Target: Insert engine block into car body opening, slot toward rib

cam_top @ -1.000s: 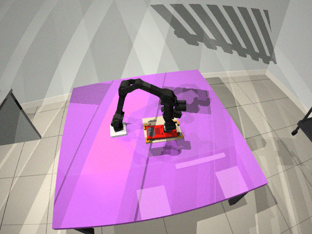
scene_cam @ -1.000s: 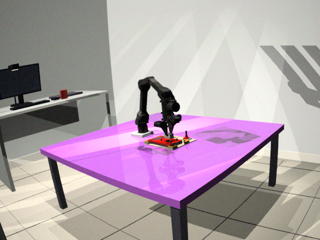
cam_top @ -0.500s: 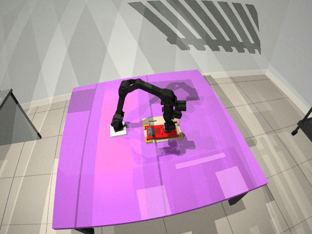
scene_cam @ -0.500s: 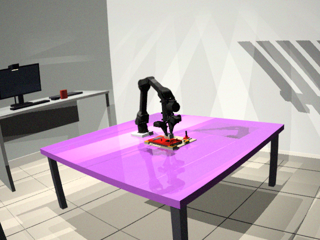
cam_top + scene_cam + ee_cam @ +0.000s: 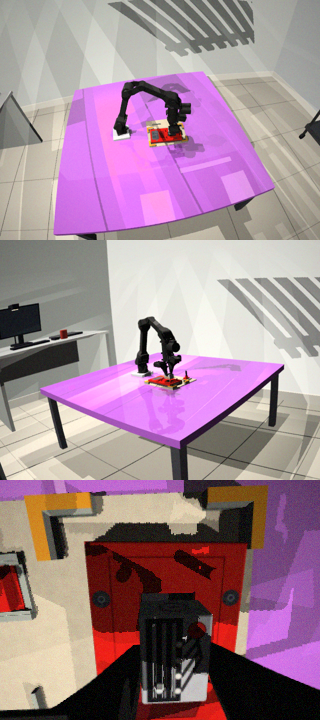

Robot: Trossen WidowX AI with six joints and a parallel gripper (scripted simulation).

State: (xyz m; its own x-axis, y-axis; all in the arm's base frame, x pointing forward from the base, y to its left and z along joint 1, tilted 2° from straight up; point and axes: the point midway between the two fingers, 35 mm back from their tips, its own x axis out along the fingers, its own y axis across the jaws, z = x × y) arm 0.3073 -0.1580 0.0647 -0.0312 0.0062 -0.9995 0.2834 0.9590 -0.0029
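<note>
Now: the grey engine block 10 mm below my gripper tip.
</note>
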